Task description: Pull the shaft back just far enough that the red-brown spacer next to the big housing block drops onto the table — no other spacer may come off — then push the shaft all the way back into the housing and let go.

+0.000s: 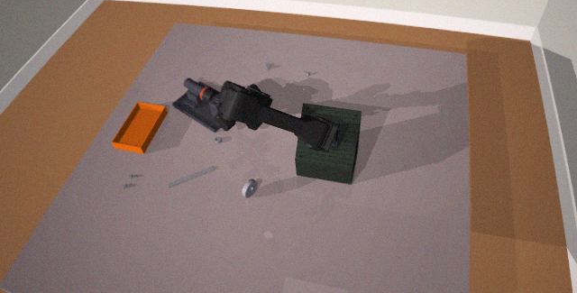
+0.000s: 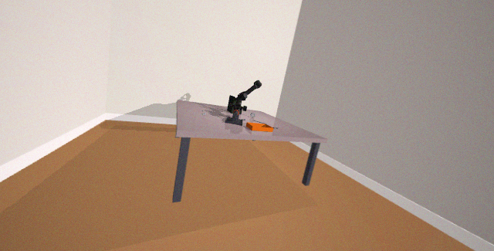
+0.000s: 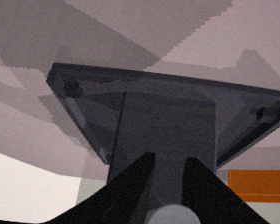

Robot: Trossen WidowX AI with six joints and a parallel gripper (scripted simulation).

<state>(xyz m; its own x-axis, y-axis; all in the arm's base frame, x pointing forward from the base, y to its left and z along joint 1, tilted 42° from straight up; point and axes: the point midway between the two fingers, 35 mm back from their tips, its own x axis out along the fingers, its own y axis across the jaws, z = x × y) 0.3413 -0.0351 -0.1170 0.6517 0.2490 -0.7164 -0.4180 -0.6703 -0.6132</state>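
Now: gripper tip 50 mm short of the grey shaft, 20 mm to the left of it and 20 mm below it. From my gripper tip the other things lie so: orange tray (320 mm ahead, 100 mm to the left, 50 mm below); red-brown spacer (100 mm ahead, 50 mm to the right, 20 mm above); small pin (120 mm to the right, 90 mm behind, 50 mm below).
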